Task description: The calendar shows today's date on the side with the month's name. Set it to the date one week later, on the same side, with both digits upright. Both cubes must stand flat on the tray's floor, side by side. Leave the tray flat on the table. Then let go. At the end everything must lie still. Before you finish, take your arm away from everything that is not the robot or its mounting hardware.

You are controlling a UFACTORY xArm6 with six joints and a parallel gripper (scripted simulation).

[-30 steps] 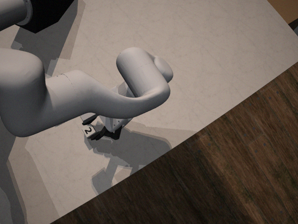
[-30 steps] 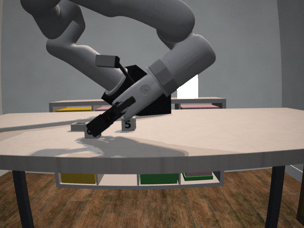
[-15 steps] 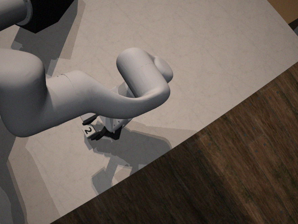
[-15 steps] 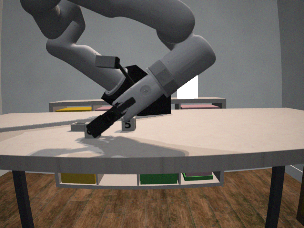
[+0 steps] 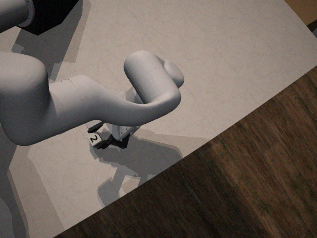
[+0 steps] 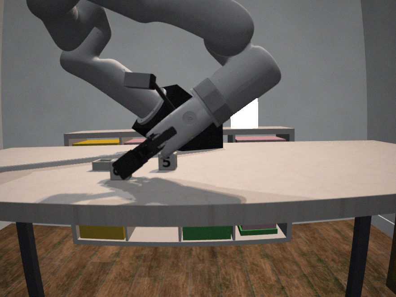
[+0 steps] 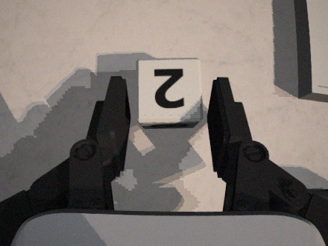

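My gripper is now 2 cm to the left of the white cube and 1 cm above it. Round my hand: grey tray (12 cm behind, 2 cm to the right, 2 cm below).
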